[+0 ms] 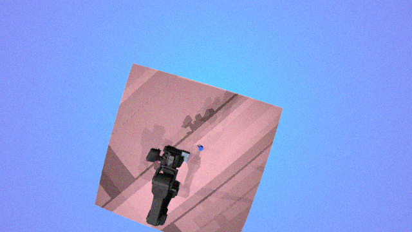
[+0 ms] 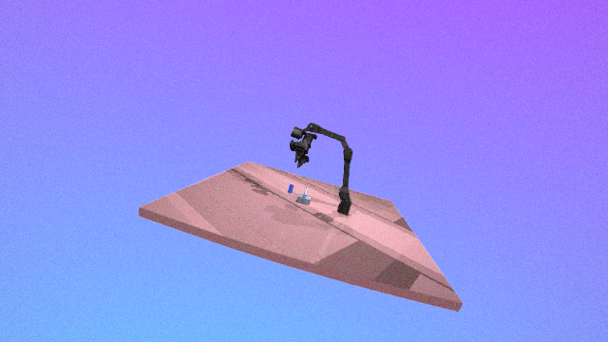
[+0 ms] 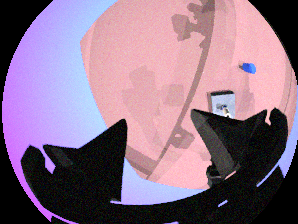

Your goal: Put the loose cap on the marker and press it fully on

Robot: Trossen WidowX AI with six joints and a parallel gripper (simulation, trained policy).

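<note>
Right now my gripper tip is 21 cm to the left of the blue cap, 20 cm above it and 2 cm short of it. Round my gripper tip: grey holder block 21 cm below, 10 cm to the right, 8 cm behind.
</note>
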